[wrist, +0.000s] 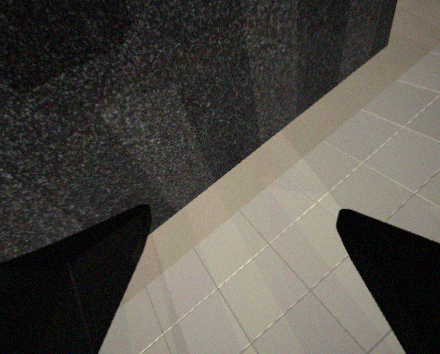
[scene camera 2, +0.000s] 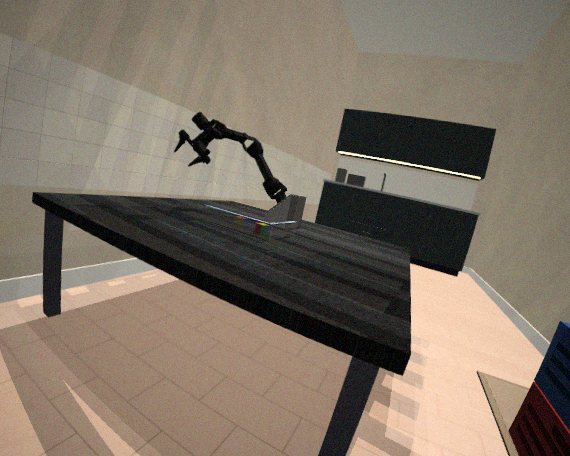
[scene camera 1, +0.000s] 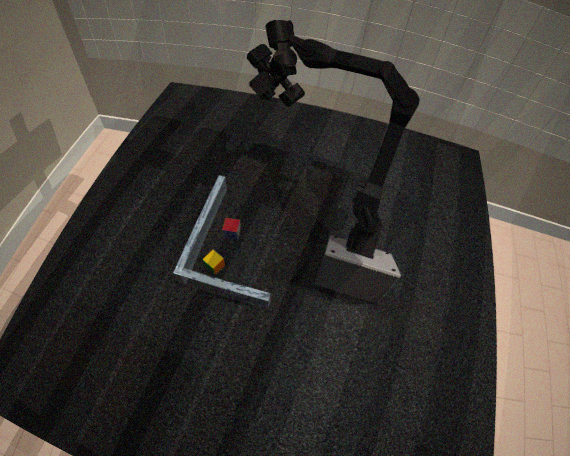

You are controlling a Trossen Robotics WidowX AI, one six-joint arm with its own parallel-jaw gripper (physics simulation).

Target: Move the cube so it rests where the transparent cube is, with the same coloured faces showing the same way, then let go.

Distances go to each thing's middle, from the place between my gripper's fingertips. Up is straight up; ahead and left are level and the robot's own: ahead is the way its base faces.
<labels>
My gripper is now 400 mm to the right of the L-shaped rail (scene camera 1: 183, 272), 200 mm above it and 90 mm past it.
</labels>
